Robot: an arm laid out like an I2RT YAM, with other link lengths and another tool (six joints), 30 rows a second.
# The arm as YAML. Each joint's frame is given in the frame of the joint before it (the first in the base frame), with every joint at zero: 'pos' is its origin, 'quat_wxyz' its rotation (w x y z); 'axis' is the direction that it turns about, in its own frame. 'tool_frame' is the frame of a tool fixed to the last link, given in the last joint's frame.
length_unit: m
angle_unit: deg
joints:
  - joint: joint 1
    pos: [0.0, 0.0, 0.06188]
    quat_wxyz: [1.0, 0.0, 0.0, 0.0]
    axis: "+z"
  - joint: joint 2
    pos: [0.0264, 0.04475, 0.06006]
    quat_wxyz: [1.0, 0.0, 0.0, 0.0]
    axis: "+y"
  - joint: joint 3
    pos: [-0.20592, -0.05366, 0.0]
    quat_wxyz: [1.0, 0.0, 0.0, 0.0]
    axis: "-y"
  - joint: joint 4
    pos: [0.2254, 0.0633, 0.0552]
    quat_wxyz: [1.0, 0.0, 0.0, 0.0]
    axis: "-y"
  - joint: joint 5
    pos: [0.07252, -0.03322, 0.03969]
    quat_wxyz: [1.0, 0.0, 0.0, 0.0]
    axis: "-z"
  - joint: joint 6
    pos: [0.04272, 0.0, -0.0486]
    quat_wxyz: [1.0, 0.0, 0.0, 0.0]
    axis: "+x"
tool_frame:
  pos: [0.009, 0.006, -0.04]
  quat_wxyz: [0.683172, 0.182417, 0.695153, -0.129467]
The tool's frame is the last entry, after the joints.
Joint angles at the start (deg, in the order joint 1, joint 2, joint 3, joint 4, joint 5, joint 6):
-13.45 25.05 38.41 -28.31 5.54 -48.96
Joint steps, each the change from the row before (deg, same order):
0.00 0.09 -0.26 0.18 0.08 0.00
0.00 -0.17 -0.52 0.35 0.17 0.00
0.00 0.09 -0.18 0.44 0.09 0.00
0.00 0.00 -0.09 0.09 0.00 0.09
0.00 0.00 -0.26 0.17 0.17 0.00
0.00 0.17 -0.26 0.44 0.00 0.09
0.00 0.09 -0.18 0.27 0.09 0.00
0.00 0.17 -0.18 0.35 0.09 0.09
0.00 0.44 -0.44 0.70 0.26 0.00
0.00 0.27 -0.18 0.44 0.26 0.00
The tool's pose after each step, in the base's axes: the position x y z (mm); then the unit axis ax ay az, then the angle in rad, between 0 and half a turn. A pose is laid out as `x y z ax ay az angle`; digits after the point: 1 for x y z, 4 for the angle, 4 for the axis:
147.5 -45.6 243.9 -0.0789 0.8085 -0.5831 2.0004
147.7 -45.8 242.2 -0.0780 0.8080 -0.5840 2.0023
148.5 -46.0 241.8 -0.0769 0.8072 -0.5853 2.0010
148.6 -46.0 241.4 -0.0762 0.8075 -0.5849 2.0007
148.9 -46.2 240.3 -0.0755 0.8073 -0.5853 2.0038
149.9 -46.4 239.3 -0.0747 0.8076 -0.5850 2.0034
150.4 -46.6 238.6 -0.0743 0.8073 -0.5854 2.0044
151.2 -46.8 237.9 -0.0730 0.8074 -0.5855 2.0051
152.9 -47.4 235.7 -0.0722 0.8071 -0.5860 2.0104
153.8 -47.9 235.0 -0.0709 0.8063 -0.5872 2.0134

